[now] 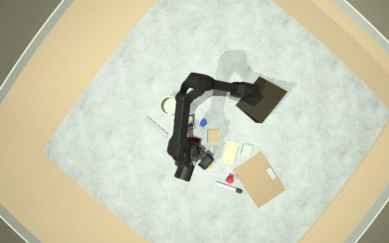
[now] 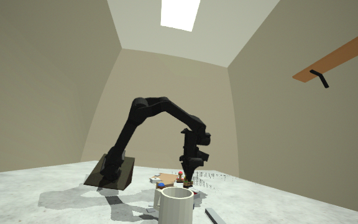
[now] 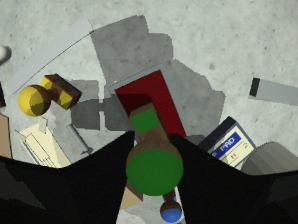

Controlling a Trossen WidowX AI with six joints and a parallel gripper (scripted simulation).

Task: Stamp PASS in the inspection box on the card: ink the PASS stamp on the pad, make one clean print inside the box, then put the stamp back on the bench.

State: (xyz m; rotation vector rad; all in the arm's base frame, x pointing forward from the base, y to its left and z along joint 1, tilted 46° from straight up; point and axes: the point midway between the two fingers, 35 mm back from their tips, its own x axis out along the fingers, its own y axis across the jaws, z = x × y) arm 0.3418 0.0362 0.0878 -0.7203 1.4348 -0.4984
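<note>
Now: gripper tip 6 cm above the red ink pad. From my gripper tip the other things lie so: yellow-knobbed stamp 10 cm to the left, 5 cm below, 1 cm ahead; green-knobbed stamp right at my gripper tip; tan block 10 cm behind, 4 cm below, 3 cm to the left.
</note>
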